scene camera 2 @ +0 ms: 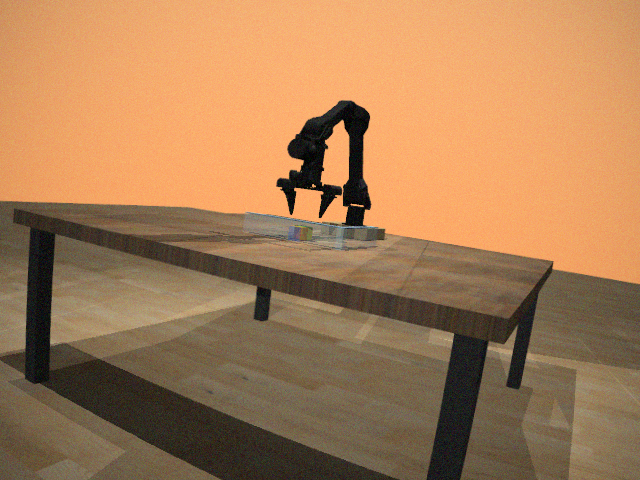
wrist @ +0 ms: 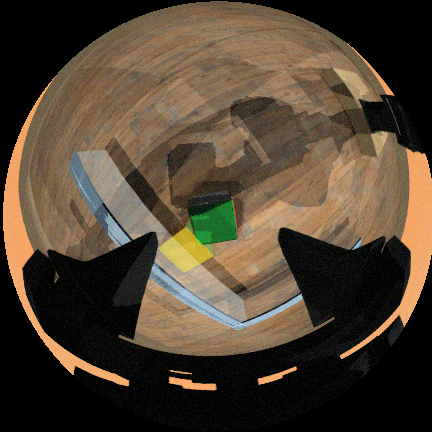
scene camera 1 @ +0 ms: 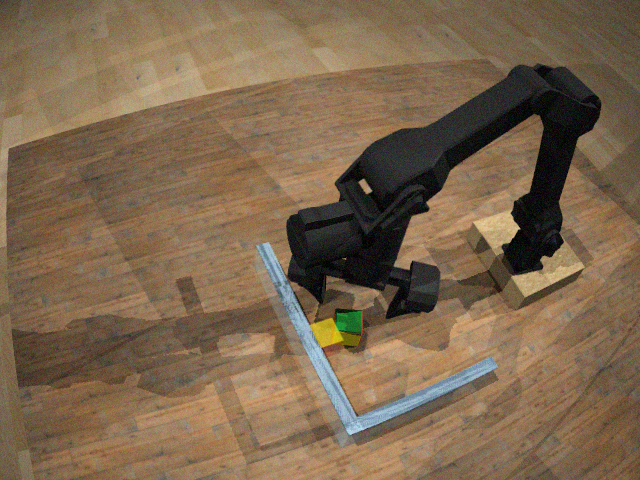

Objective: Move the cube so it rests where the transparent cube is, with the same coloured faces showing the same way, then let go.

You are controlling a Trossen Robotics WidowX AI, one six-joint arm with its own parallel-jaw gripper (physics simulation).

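Frame: origin at the arm's base, x ahead, y left, z up, level; metres.
Seen in the pictures: gripper, fingertip midpoint: (scene camera 2: pixel 305 216) (wrist: pixel 218 236) (scene camera 1: pixel 354 308); arm's base at its link origin: (scene camera 2: pixel 354 225) (wrist: pixel 370 115) (scene camera 1: pixel 522 257).
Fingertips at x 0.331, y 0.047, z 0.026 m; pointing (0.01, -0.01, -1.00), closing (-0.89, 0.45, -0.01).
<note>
Offsets run from my fingertips to a thing's middle.
The solid cube @(0.004 m ahead, 0.001 m left, 0.048 m down) (scene camera 1: pixel 349 321) (wrist: pixel 217 222) stands on the table with its green face up. A yellow side shows in the first scene view; a dark side and a thin red edge show in the wrist view. The transparent cube @(0.044 m ahead, 0.015 m left, 0.048 m down) (scene camera 1: pixel 326 332) (wrist: pixel 184 252) has its yellow face up, with a reddish side below it. It is turned relative to the solid cube, close beside it and by the long wall. In the second scene view the two cubes overlap behind that wall. My gripper (scene camera 1: pixel 355 308) (scene camera 2: pixel 306 215) (wrist: pixel 218 236) is open and empty, above the cubes, fingers pointing down.
A long see-through wall with a pale blue top (scene camera 1: pixel 323 364) (wrist: pixel 190 295) runs beside the transparent cube. It meets a shorter wall (scene camera 1: pixel 429 395) (wrist: pixel 277 311) at a corner. The arm stands on a wooden base block (scene camera 1: pixel 547 286) on the table (scene camera 2: pixel 361 289).
</note>
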